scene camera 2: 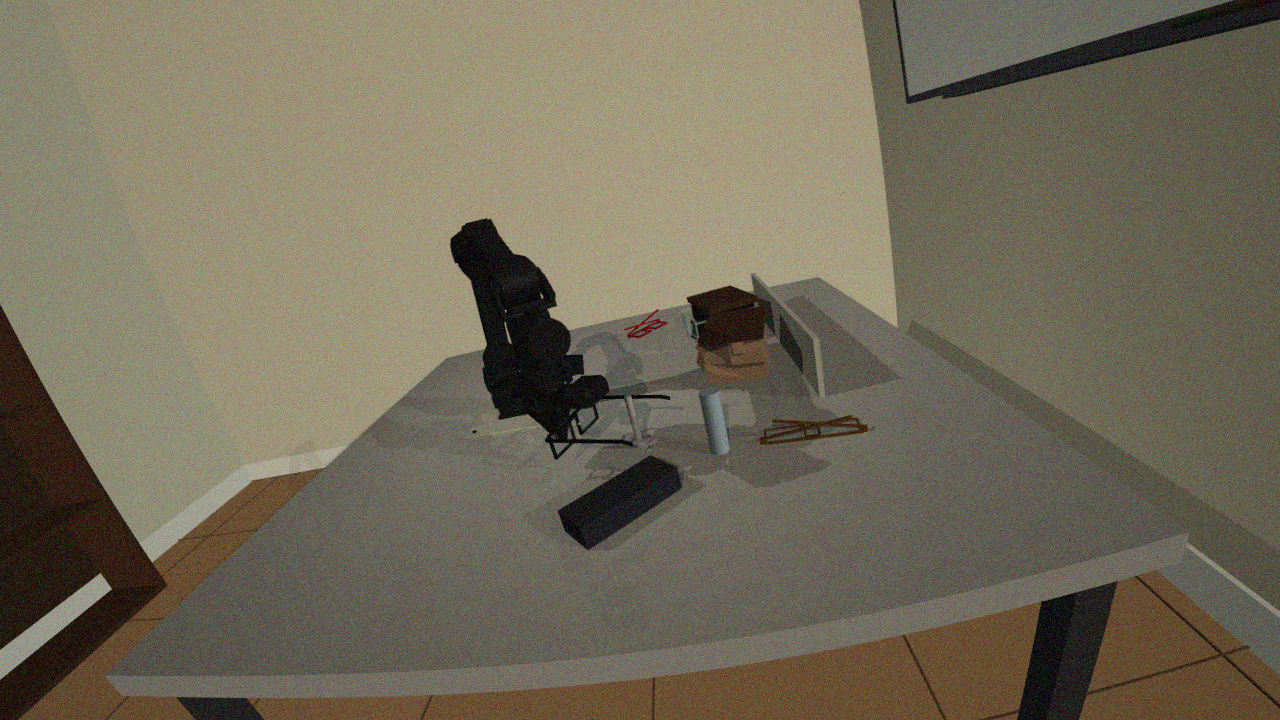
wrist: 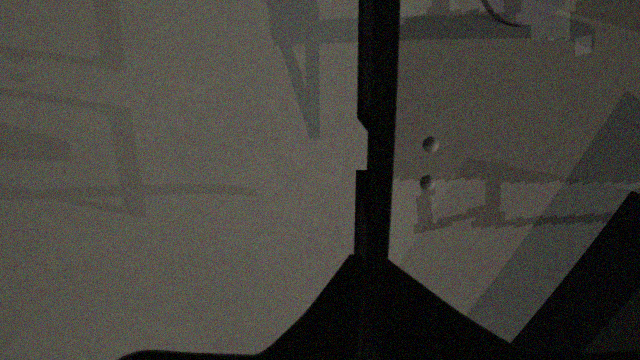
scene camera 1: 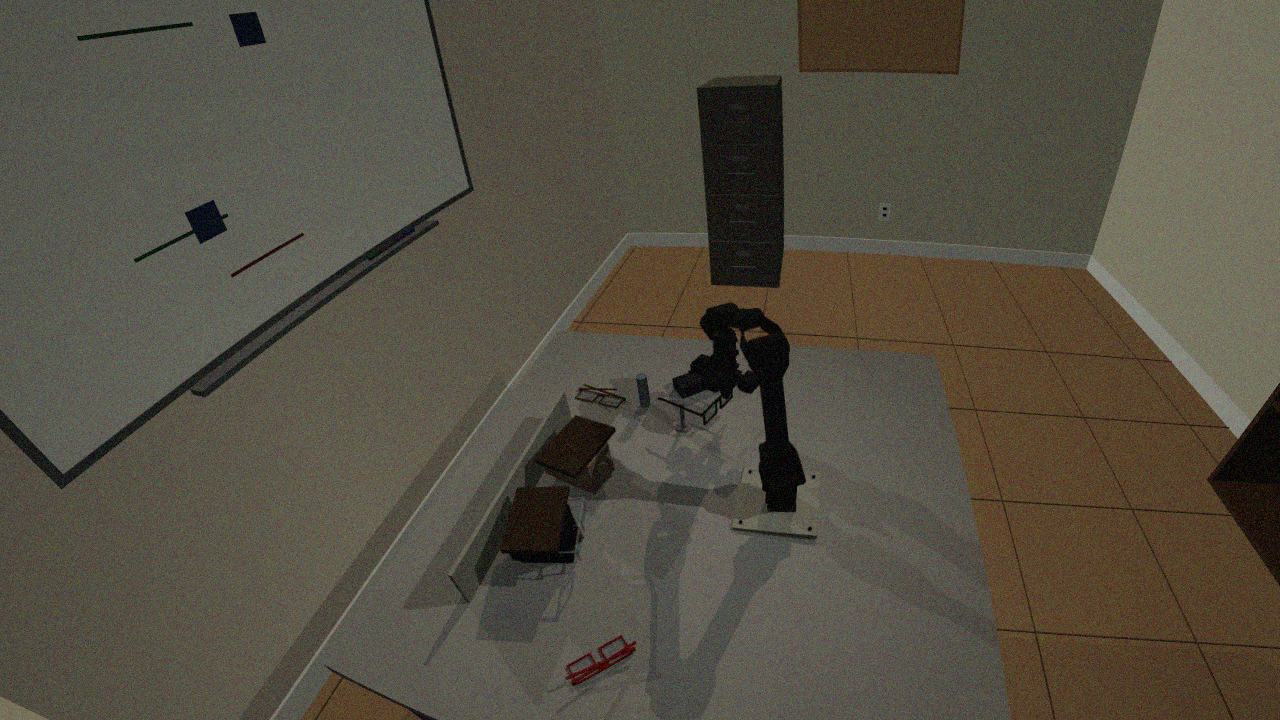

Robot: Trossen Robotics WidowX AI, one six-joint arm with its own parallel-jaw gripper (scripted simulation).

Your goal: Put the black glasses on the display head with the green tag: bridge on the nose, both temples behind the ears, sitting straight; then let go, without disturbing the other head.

In view: the gripper [scene camera 2: 563,441] and a dark box [scene camera 2: 600,513].
The dark box is seen too in the wrist view [wrist: 588,308]. The gripper also shows in the wrist view [wrist: 364,267] and in scene camera 1 [scene camera 1: 726,398].
